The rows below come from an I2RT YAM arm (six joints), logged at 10 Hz.
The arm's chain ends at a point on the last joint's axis. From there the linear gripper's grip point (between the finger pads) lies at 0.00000 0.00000 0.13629 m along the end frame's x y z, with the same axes.
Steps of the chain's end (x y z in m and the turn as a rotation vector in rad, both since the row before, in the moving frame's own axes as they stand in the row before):
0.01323 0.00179 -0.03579 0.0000 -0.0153 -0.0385
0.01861 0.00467 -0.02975 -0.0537 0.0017 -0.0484
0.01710 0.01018 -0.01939 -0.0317 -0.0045 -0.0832
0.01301 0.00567 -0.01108 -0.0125 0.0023 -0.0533
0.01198 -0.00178 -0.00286 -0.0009 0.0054 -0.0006
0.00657 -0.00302 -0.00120 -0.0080 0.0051 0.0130
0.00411 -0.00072 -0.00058 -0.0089 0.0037 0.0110
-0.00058 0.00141 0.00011 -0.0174 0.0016 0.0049
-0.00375 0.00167 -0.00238 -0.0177 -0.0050 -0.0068
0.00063 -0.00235 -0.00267 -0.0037 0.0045 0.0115
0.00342 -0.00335 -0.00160 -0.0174 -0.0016 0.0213
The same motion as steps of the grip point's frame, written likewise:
0.01115 0.00183 -0.03581 0.0000 -0.0153 -0.0385
0.01902 0.01198 -0.02995 -0.0537 0.0017 -0.0484
0.01667 0.01452 -0.01946 -0.0317 -0.0045 -0.0832
0.01337 0.00736 -0.01109 -0.0125 0.0023 -0.0533
0.01272 -0.00166 -0.00286 -0.0009 0.0054 -0.0006
0.00726 -0.00193 -0.00121 -0.0080 0.0051 0.0130
0.00461 0.00050 -0.00059 -0.0089 0.0037 0.0110
-0.00037 0.00378 0.00009 -0.0174 0.0016 0.0049
-0.00442 0.00408 -0.00240 -0.0177 -0.0050 -0.0068
0.00124 -0.00184 -0.00267 -0.0037 0.0045 0.0115
0.00318 -0.00098 -0.00162 -0.0174 -0.0016 0.0213

